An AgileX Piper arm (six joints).
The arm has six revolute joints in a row. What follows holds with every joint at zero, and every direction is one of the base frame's. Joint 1 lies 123.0 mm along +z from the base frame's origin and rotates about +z. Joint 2 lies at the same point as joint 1 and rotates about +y. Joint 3 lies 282.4 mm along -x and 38.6 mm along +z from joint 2 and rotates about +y. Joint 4 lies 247.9 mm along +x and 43.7 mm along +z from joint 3 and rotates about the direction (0.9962, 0, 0.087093). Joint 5 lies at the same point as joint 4 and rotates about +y. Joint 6 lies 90.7 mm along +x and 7.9 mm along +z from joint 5 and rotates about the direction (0.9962, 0, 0.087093). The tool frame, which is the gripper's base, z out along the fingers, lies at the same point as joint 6; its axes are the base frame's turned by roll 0.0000, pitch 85.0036 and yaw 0.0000 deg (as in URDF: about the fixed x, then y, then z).
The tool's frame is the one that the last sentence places.
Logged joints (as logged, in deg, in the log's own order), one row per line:
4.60, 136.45, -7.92, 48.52, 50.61, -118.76
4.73, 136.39, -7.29, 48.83, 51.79, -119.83
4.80, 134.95, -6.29, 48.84, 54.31, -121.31
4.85, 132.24, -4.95, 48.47, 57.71, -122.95
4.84, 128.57, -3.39, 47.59, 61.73, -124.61
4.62, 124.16, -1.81, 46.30, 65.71, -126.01
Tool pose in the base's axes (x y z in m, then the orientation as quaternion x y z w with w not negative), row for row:
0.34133, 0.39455, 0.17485, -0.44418, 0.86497, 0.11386, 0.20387
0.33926, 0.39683, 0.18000, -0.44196, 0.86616, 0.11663, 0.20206
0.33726, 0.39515, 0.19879, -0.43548, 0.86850, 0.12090, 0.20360
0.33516, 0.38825, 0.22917, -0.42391, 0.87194, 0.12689, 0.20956
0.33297, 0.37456, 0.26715, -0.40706, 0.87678, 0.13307, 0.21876
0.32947, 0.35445, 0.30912, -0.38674, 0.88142, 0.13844, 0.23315
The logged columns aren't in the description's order. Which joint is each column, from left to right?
Columns, left to right: joint 4, joint 2, joint 6, joint 1, joint 5, joint 3.
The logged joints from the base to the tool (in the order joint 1, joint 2, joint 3, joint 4, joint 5, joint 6), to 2 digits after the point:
48.52, 136.45, -118.76, 4.60, 50.61, -7.92
48.83, 136.39, -119.83, 4.73, 51.79, -7.29
48.84, 134.95, -121.31, 4.80, 54.31, -6.29
48.47, 132.24, -122.95, 4.85, 57.71, -4.95
47.59, 128.57, -124.61, 4.84, 61.73, -3.39
46.30, 124.16, -126.01, 4.62, 65.71, -1.81

